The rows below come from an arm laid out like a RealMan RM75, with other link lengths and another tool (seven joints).
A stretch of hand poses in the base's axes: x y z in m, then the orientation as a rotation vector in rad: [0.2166 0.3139 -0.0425 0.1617 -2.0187 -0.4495]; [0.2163 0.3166 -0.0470 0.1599 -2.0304 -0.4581]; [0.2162 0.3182 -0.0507 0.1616 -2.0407 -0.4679]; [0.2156 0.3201 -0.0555 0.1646 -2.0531 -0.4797]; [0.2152 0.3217 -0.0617 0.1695 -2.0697 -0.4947]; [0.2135 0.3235 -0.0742 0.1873 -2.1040 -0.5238]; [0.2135 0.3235 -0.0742 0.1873 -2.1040 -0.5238]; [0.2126 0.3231 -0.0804 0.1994 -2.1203 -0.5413]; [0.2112 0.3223 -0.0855 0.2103 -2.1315 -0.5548]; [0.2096 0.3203 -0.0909 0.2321 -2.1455 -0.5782]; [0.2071 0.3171 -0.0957 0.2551 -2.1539 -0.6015]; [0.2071 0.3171 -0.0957 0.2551 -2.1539 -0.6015]
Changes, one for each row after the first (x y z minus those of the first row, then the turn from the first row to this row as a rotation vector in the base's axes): [-0.0003 0.0027 -0.0045 0.0040 -0.0116 -0.0072]; [-0.0004 0.0043 -0.0082 0.0105 -0.0226 -0.0122]; [-0.0010 0.0062 -0.0130 0.0186 -0.0360 -0.0176]; [-0.0014 0.0078 -0.0192 0.0293 -0.0542 -0.0239]; [-0.0031 0.0096 -0.0317 0.0530 -0.0932 -0.0309]; [-0.0031 0.0096 -0.0317 0.0530 -0.0932 -0.0309]; [-0.0040 0.0092 -0.0379 0.0682 -0.1129 -0.0334]; [-0.0054 0.0084 -0.0430 0.0807 -0.1271 -0.0341]; [-0.0070 0.0064 -0.0484 0.1040 -0.1474 -0.0325]; [-0.0095 0.0032 -0.0532 0.1283 -0.1626 -0.0291]; [-0.0095 0.0032 -0.0532 0.1283 -0.1626 -0.0291]
